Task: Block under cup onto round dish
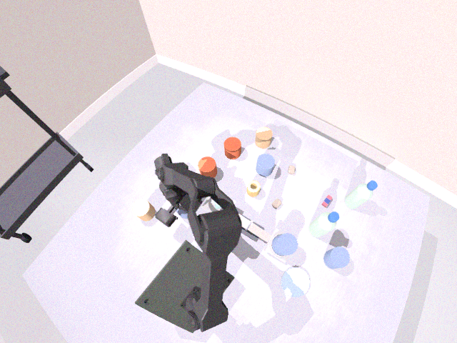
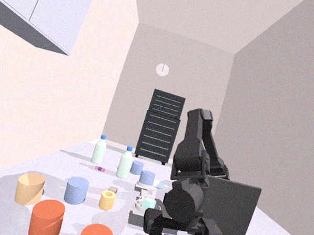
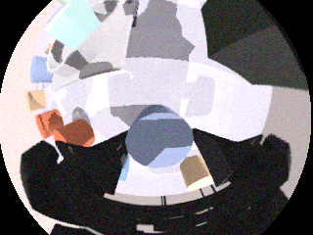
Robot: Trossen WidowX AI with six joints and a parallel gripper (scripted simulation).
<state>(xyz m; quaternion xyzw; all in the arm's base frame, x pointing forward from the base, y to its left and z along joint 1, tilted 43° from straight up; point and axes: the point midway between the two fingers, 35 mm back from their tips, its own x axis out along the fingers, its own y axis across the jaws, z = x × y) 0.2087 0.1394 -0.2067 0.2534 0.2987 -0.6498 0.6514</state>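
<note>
My gripper tip is now 11 cm to the left of the block, 8 cm short of it and 5 cm below it. Also, from my gripper tip: small balance: 23 cm to the right, 9 cm ahead; then yellow ring: 22 cm ahead, 16 cm to the right, 1 cm below; then round dish: 48 cm to the right, 3 cm below, 2 cm ahead.
</note>
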